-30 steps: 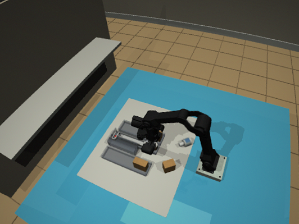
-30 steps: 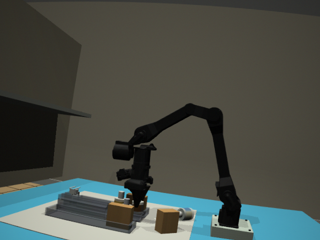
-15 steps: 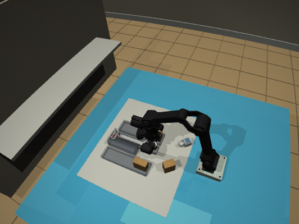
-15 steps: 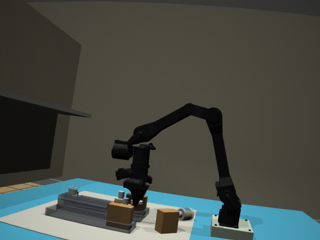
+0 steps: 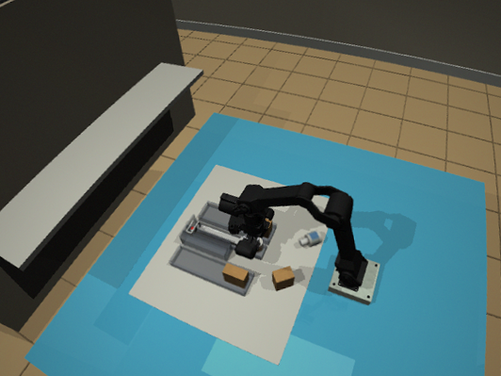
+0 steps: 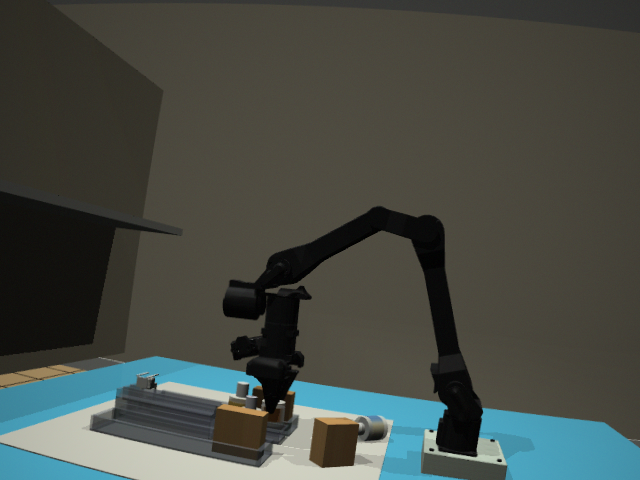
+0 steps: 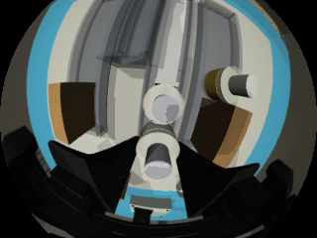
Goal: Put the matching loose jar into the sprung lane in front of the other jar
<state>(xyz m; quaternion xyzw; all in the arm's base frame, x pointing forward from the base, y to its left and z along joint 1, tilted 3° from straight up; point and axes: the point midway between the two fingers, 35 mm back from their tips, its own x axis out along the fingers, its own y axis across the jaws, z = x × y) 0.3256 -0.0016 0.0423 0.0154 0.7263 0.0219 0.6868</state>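
Now: gripper tip 15 cm short of the sprung lane, 3 cm to the right of it and 3 cm above it. Round my gripper tip: red mark (23 cm ahead, 4 cm to the left, 2 cm above).
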